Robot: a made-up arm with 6 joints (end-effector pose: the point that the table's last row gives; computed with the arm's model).
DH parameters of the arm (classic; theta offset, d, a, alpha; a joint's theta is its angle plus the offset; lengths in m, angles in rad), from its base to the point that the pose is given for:
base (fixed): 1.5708 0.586 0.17 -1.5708
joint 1: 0 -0.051 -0.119 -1.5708
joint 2: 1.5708 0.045 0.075 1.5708
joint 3: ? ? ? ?
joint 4: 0 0.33 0.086 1.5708
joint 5: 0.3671 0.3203 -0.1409 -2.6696
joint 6: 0 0.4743 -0.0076 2.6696
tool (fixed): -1.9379 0.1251 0 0
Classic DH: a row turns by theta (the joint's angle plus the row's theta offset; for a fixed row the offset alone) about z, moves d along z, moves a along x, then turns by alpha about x.
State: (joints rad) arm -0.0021 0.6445 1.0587 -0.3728 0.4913 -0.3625
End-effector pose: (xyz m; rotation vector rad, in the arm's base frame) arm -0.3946 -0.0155 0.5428 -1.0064 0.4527 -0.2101
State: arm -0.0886 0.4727 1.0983 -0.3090 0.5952 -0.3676
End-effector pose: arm -0.3496 -0.0896 0.5504 -0.9611 0.5020 0.0498
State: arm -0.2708 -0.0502 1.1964 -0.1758 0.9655 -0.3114
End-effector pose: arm -0.1276 -0.2340 0.5135 -0.9934 0.4845 0.7898
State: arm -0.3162 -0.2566 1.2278 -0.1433 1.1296 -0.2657
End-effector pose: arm -0.0247 -0.2413 0.4931 -1.0686 0.4285 1.0569
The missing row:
joint 3: 0 -0.273 -0.016 -1.5708
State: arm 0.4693 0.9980 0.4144 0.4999 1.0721 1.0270
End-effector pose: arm -0.1934 -0.0388 0.4266 2.5548 -0.2957 1.4098
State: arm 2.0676 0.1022 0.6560 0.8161 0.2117 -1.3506
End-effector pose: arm -0.2162 0.0639 0.9167 2.6590 -0.0986 1.2526
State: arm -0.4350 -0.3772 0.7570 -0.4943 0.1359 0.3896
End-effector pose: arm -0.1495 -0.1977 0.1047 -0.5212 -0.9378 -0.5458
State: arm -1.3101 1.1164 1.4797 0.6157 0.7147 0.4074
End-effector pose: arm -0.2063 0.1217 0.6405 -0.7265 1.1712 0.5388
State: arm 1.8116 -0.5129 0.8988 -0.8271 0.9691 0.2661
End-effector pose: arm 0.0531 0.2092 1.1365 -2.4266 0.3769 1.4343
